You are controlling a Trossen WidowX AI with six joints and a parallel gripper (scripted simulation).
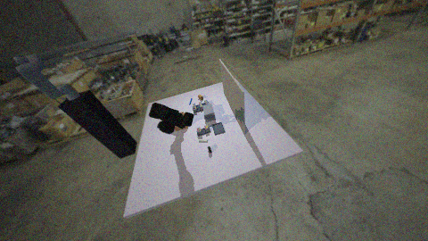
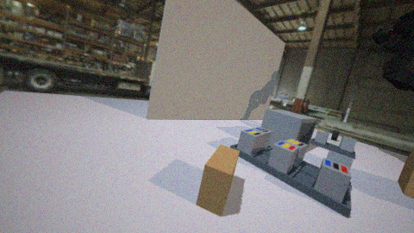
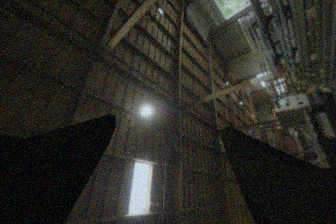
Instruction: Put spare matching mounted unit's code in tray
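Now: the grey spare 83 cm to the left of my gripper tip, 58 cm below it and 22 cm ahead of it. The rest, counted from my gripper tip: dark grey tray 62 cm below, 41 cm to the left, 22 cm ahead; then tall beige panel 59 cm to the left, 45 cm ahead, 40 cm below; then tall grey box 63 cm to the left, 57 cm below, 20 cm ahead.
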